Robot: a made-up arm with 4 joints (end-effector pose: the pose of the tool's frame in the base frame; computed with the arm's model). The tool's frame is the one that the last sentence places.
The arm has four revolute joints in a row. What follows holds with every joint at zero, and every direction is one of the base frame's. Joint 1 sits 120 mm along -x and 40 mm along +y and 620 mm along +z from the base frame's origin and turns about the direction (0.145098, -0.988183, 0.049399). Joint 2 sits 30 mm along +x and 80 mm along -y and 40 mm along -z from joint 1 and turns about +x. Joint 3 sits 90 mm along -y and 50 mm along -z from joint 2 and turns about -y. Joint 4 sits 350 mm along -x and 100 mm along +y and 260 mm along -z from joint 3 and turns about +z. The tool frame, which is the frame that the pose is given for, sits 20 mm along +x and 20 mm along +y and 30 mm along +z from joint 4; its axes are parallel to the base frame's.
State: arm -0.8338 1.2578 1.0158 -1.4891
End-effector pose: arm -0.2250 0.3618 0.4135 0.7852 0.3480 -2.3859
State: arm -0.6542 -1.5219 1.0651 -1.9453
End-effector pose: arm -0.0947 -0.5030 0.5958 -0.3641 -1.0043 -0.5733
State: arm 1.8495 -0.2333 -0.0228 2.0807
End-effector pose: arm 0.2863 0.0281 0.3561 -1.6787 -1.1209 1.3122
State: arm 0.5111 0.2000 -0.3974 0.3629
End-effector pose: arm -0.3660 0.0315 0.2983 0.2259 -0.1509 0.4869
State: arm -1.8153 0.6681 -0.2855 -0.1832
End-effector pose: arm -0.2103 0.1552 0.9797 0.1470 1.9802 -0.7829
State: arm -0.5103 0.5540 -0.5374 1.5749
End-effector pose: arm -0.5108 0.0285 0.7529 1.1778 0.3821 1.3558
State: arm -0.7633 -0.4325 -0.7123 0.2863
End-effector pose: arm -0.4329 0.0129 0.8389 -0.3588 1.5154 0.1581
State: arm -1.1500 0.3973 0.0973 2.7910
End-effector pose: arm -0.5574 0.0871 0.7662 1.3027 0.0088 2.2082
